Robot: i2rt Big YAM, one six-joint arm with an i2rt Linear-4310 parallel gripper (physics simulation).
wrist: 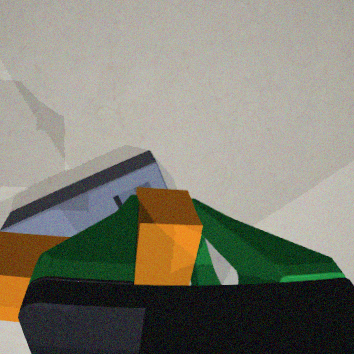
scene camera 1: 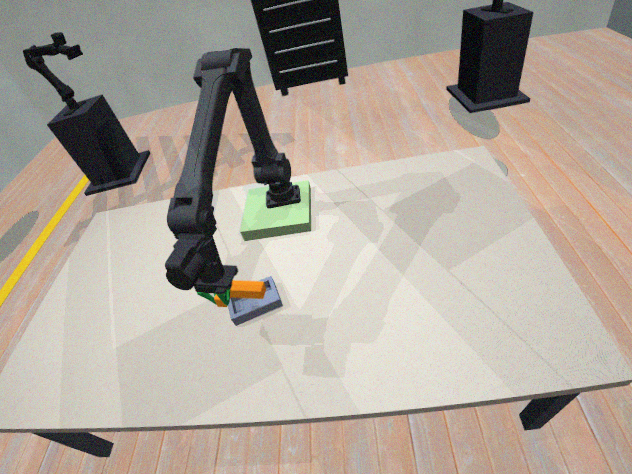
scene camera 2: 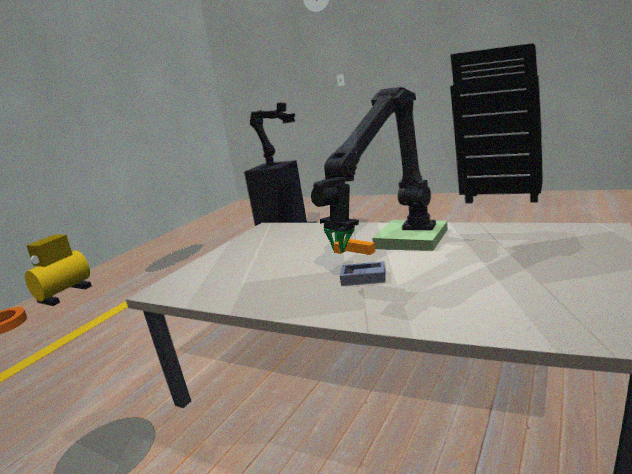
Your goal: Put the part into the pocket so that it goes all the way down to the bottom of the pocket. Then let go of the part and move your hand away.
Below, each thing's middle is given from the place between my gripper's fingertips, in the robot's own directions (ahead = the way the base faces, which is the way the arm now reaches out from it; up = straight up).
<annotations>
The orange part (wrist: 168, 230) lies 5 cm to the left of my hand, 2 cm behind it and 1 cm above it. The rest, counted from my hand: pocket (scene camera 1: 241, 310) (10 cm below, 7 cm behind, 4 cm to the left).
</annotations>
